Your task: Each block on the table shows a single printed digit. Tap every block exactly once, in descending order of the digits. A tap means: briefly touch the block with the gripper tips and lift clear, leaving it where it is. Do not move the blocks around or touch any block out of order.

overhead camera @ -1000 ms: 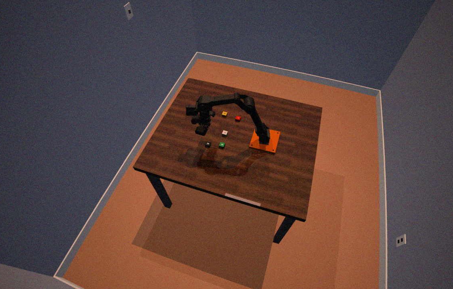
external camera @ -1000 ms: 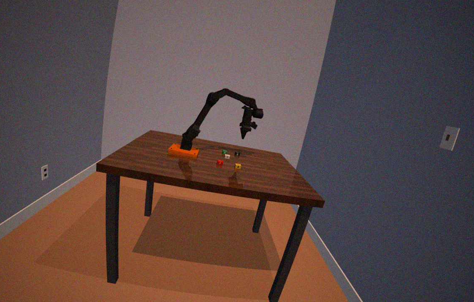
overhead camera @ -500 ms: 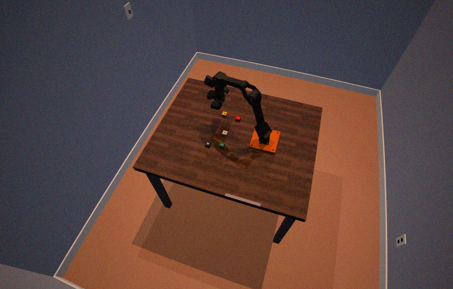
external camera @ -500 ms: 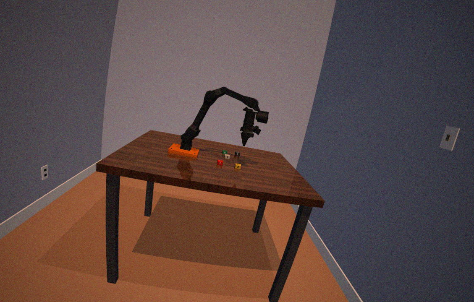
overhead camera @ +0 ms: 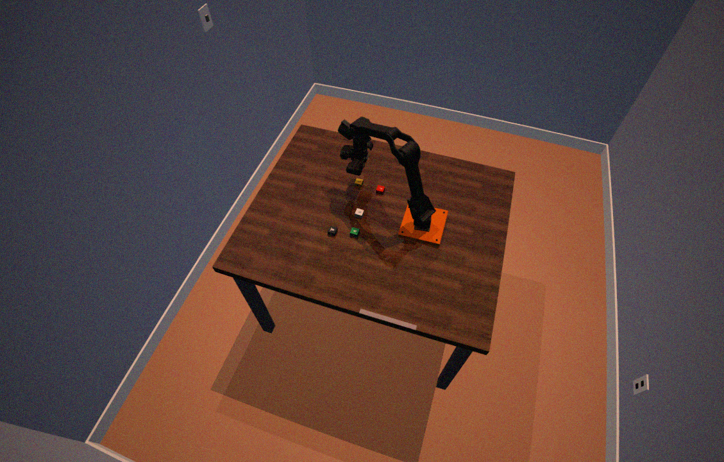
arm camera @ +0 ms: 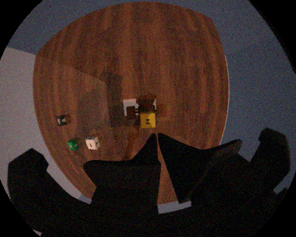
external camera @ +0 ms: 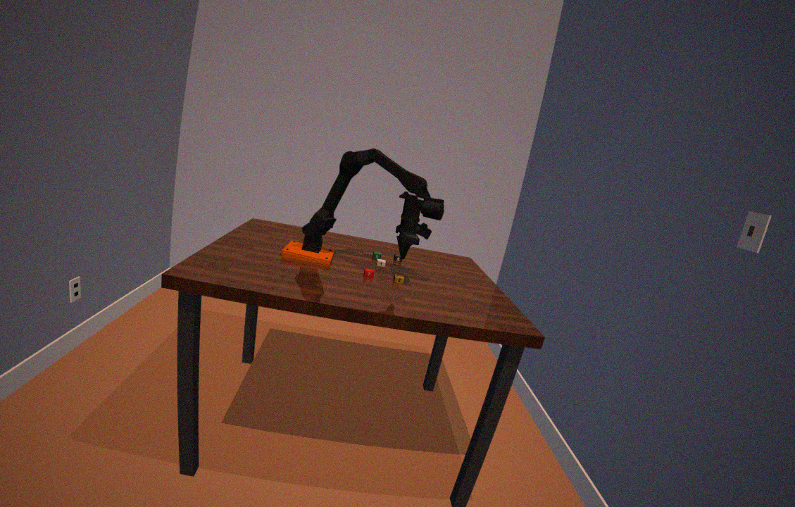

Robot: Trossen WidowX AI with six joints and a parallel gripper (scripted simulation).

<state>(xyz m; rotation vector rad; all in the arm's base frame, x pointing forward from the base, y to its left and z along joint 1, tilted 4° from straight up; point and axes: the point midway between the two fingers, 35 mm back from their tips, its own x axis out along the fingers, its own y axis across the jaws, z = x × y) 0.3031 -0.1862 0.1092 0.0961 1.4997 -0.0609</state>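
Now: the yellow block 70 mm below my gripper tip and 10 mm to the left of it. The rest, counted from my gripper tip: white block 180 mm to the left, 70 mm below, 40 mm behind; then green block 280 mm to the left, 70 mm below, 40 mm behind; then red block 100 mm behind, 70 mm below, 30 mm to the left.
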